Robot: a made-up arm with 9 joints. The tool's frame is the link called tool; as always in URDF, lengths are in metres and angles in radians. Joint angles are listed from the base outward.
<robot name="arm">
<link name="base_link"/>
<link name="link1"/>
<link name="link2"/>
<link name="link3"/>
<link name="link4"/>
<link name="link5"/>
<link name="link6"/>
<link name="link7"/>
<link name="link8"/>
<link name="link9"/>
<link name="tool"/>
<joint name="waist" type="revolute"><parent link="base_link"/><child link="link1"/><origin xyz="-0.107 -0.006 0.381" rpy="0.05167 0.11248 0.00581"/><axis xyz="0 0 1"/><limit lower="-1.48" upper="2.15"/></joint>
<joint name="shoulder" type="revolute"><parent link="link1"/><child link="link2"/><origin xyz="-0.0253 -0.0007 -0.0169" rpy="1.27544 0.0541 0.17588"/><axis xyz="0 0 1"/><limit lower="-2.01" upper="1.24"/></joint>
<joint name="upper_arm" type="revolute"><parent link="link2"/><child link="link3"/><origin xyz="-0.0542 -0.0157 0.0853" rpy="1.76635 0.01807 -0.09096"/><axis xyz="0 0 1"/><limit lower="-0.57" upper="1.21"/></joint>
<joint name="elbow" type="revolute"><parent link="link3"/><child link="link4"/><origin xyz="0.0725 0.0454 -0.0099" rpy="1.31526 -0.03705 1.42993"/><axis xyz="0 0 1"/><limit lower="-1.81" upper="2.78"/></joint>
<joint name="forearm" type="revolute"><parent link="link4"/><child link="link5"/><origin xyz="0.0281 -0.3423 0.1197" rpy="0.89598 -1.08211 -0.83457"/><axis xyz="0 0 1"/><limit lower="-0.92" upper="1.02"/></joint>
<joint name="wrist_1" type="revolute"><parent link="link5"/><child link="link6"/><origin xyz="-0.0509 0.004 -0.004" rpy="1.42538 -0.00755 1.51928"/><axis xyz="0 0 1"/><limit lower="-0.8" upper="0.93"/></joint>
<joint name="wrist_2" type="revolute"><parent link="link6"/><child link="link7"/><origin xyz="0.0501 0.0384 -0.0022" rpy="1.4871 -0.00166 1.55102"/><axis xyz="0 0 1"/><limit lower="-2.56" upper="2.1"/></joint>
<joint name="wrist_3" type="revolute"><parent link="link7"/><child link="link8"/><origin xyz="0.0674 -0.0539 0.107" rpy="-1.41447 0.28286 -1.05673"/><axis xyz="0 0 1"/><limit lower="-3.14" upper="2.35"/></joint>
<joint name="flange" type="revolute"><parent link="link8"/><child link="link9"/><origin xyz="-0.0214 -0.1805 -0.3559" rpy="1.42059 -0.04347 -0.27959"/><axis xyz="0 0 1"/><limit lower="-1.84" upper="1.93"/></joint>
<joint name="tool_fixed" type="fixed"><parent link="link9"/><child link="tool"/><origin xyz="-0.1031 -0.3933 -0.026" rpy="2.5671 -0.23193 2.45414"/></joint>
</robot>
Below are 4 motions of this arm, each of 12 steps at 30 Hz.
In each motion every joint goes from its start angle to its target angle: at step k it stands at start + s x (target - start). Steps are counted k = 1, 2, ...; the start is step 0. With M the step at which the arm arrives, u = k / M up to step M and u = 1 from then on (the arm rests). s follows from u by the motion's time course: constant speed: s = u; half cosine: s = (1 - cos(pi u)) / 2; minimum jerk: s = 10 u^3 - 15 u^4 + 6 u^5.
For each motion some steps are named. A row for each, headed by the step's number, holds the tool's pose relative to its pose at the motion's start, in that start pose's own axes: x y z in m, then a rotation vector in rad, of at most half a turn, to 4 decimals.
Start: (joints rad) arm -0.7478 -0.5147 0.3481 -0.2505 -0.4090 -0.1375 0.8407 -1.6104 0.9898
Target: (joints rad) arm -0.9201 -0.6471 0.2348 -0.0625 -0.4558 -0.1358 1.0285 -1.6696 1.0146
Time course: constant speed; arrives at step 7
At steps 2, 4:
2: -0.0050 -0.0484 0.0494 -0.1066 0.0141 0.0223
4: -0.0055 -0.0922 0.1042 -0.2162 0.0237 0.0473

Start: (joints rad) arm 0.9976 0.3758 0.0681 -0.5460 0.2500 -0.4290 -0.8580 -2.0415 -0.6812
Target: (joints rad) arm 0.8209 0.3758 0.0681 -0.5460 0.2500 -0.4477 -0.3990 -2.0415 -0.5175
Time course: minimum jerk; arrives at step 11
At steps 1, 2, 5, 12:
1: -0.0003 -0.0010 0.0009 0.0009 0.0026 0.0022
2: -0.0016 -0.0072 0.0061 0.0061 0.0177 0.0151
5: -0.0045 -0.0707 0.0547 0.0502 0.1610 0.1427
12: 0.0323 -0.1796 0.1215 0.0962 0.3750 0.3544

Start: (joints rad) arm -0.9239 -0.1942 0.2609 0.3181 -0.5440 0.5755 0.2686 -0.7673 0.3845
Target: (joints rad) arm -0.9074 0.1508 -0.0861 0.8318 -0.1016 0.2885 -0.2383 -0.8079 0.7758
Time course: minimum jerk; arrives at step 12
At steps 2, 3, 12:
2: -0.0030 0.0042 -0.0013 0.0167 0.0148 -0.0008
3: -0.0083 0.0122 -0.0038 0.0489 0.0438 -0.0007
12: -0.0565 0.1306 -0.0459 0.5171 0.4748 0.1964

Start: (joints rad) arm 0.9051 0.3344 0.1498 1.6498 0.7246 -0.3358 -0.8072 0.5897 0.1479
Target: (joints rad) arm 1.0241 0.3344 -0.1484 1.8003 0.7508 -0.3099 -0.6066 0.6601 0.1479
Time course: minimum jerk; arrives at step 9
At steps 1, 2, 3, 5, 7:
1: 0.0003 0.0005 -0.0007 0.0048 0.0027 0.0026
2: 0.0018 0.0037 -0.0043 0.0318 0.0178 0.0170
3: 0.0038 0.0109 -0.0110 0.0875 0.0501 0.0461
5: 0.0011 0.0368 -0.0226 0.2528 0.1537 0.1278
7: -0.0099 0.0606 -0.0214 0.3879 0.2471 0.1893

